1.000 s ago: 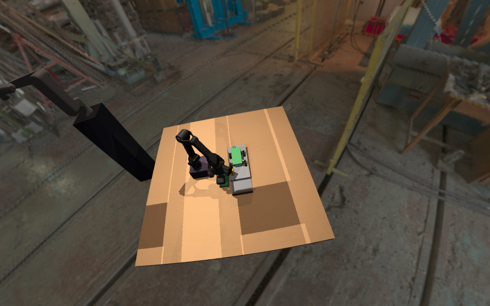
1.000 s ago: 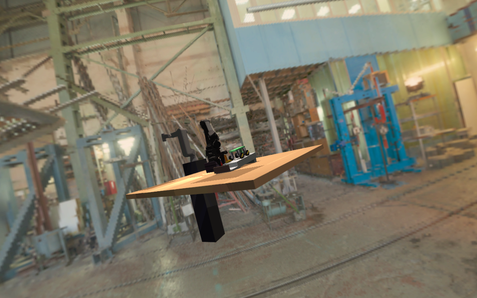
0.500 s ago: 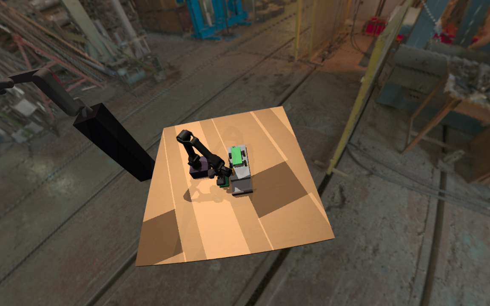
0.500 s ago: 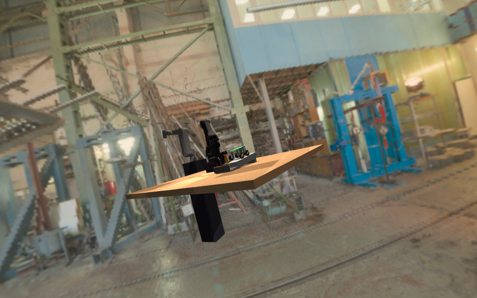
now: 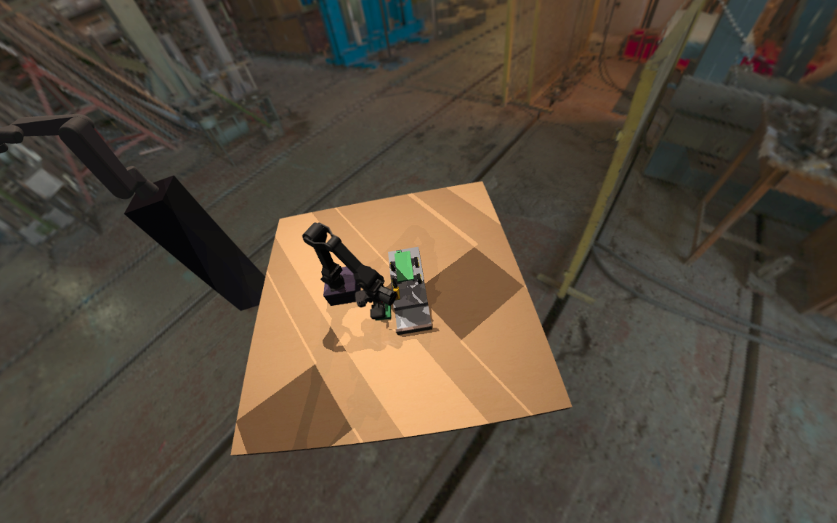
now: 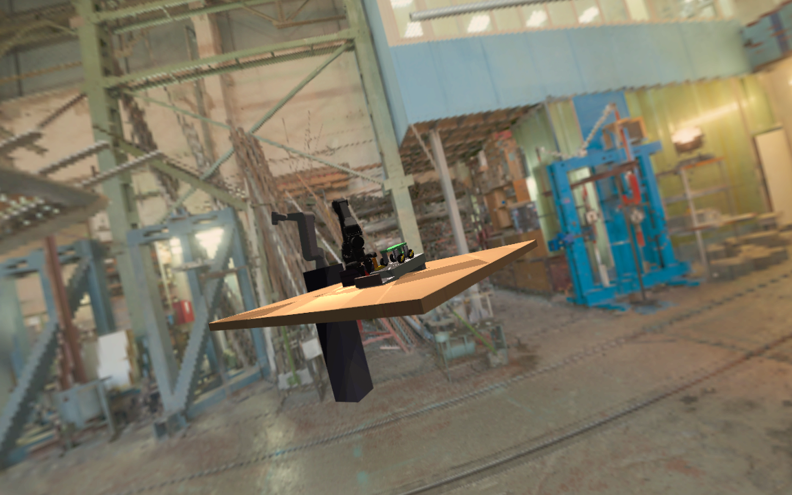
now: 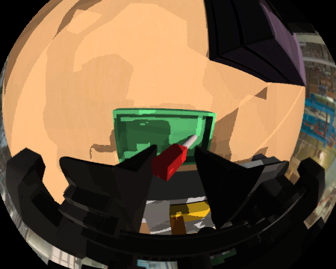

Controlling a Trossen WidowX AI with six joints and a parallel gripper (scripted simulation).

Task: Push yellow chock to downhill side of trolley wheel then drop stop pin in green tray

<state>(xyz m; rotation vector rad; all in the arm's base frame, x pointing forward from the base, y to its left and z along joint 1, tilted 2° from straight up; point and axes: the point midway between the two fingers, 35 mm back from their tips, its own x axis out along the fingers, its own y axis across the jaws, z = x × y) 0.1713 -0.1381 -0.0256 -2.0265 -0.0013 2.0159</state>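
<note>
Now: the yellow chock 80 mm ahead of my gripper tip and 40 mm above it. From my gripper tip the other things lie so: red-headed stop pin 10 mm to the left; brown end stop 170 mm to the right, 110 mm ahead, 10 mm below; trolley 140 mm ahead, 80 mm to the left, 70 mm above.
</note>
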